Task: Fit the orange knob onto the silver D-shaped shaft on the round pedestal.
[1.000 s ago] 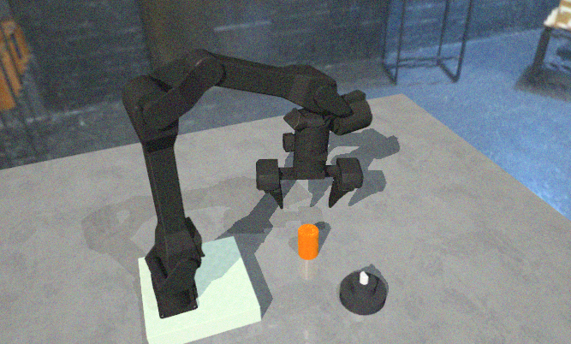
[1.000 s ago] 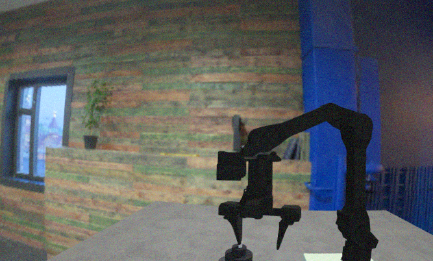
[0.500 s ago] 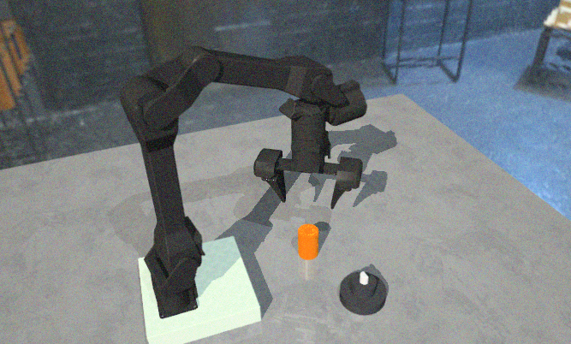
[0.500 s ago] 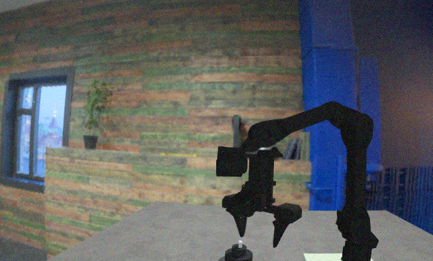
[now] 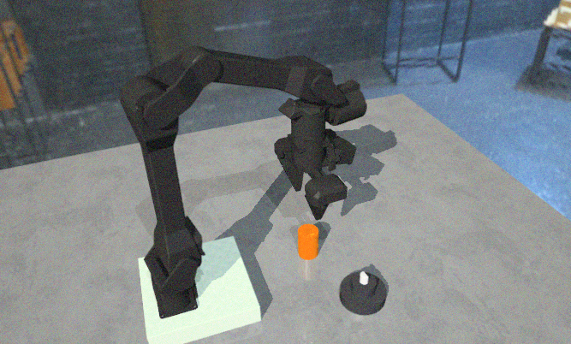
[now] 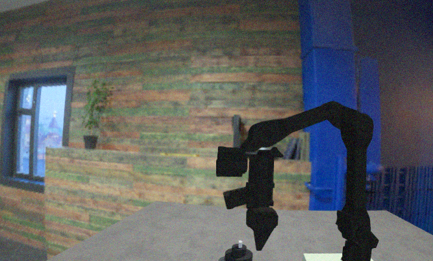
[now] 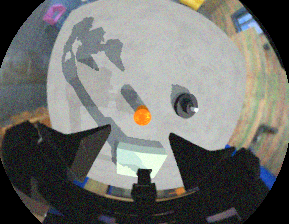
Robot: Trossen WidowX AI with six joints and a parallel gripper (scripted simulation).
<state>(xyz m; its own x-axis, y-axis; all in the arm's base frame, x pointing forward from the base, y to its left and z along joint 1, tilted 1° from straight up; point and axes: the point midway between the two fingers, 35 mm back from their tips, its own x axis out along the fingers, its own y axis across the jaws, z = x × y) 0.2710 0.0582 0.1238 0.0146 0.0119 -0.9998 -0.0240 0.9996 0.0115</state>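
The orange knob lies 8 cm below my gripper tip. Round my gripper tip: round black pedestal 14 cm to the right, 9 cm below, 5 cm ahead.
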